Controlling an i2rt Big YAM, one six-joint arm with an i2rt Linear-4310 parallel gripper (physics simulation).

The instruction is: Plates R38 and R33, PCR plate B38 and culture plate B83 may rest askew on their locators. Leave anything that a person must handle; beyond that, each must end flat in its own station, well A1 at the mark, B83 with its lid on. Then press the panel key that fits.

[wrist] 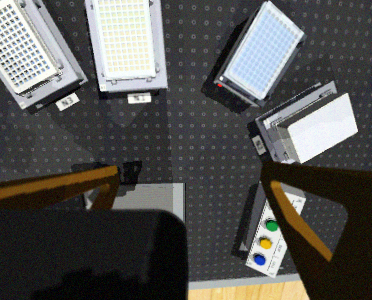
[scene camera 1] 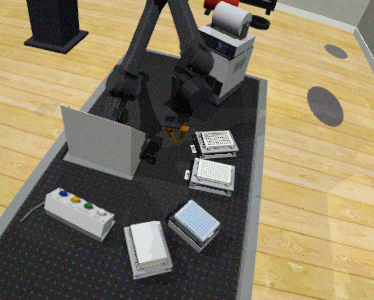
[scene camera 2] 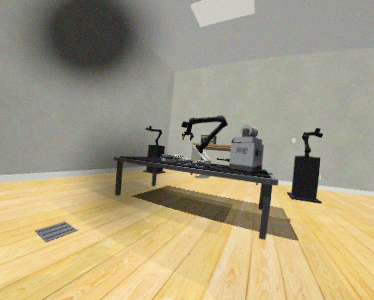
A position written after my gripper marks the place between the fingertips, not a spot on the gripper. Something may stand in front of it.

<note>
My gripper (scene camera 1: 179, 134) is open, with nothing in its grasp. I also see a plain white plate (scene camera 1: 149, 250) and a button box (scene camera 1: 58, 204).
The plain white plate is seen too in the wrist view (wrist: 328, 120). My gripper shows as well in the wrist view (wrist: 188, 172). The button box shows as well in the wrist view (wrist: 267, 261).
</note>
